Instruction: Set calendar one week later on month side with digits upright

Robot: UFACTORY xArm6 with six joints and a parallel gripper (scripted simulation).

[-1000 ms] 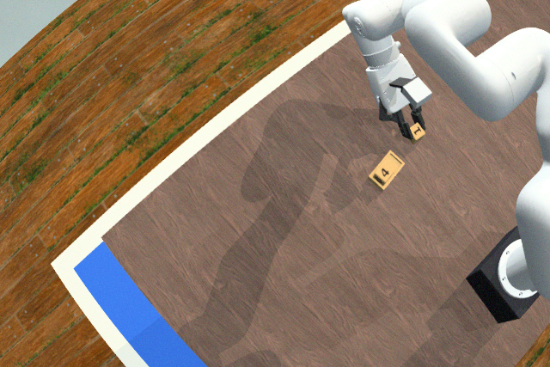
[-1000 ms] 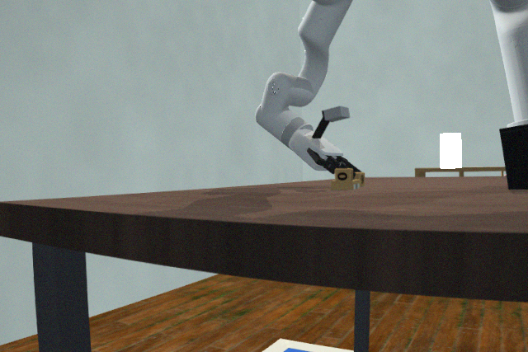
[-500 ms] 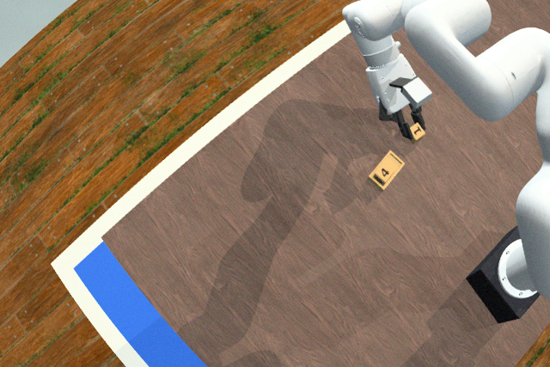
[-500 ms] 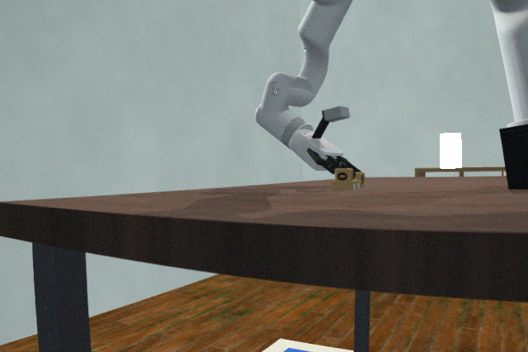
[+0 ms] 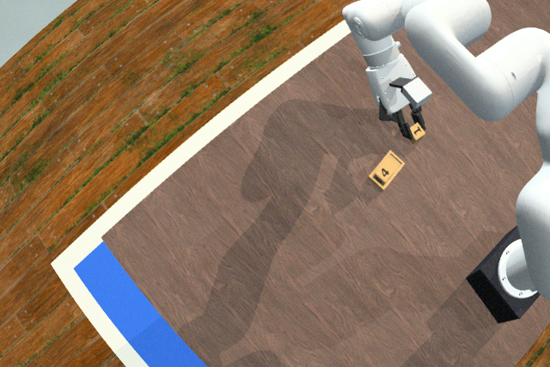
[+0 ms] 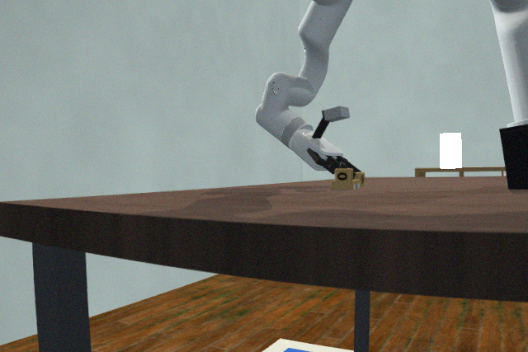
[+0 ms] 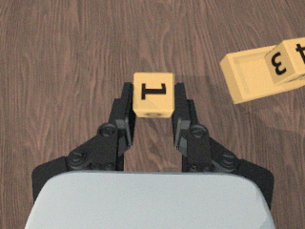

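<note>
My hand is 2 cm past the wooden cube and 1 cm above it. The rest, counted from my hand: tray: 11 cm to the left, 2 cm below, 2 cm behind.
</note>
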